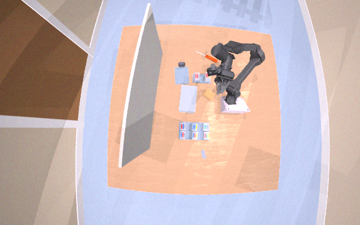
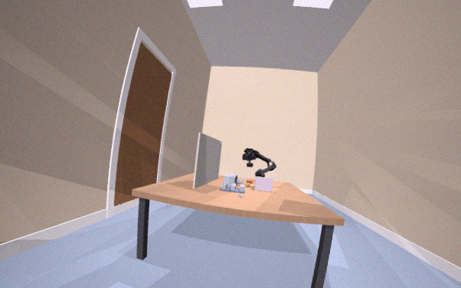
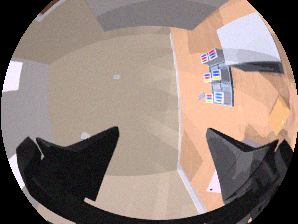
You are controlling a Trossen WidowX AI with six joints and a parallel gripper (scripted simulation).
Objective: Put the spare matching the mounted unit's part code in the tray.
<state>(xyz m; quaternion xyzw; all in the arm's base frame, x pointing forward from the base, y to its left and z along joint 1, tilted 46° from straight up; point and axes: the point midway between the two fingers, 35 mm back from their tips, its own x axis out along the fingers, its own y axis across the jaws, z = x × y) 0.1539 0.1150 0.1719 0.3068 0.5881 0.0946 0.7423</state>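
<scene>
My gripper tip is now 30 mm short of the low grey holder, 180 mm to the left of it and 270 mm above it. Round my gripper tip: flat grey tray (170 mm ahead, 220 mm to the right, 270 mm below); then tall grey panel (370 mm ahead, 70 mm to the right, 50 mm below).
</scene>
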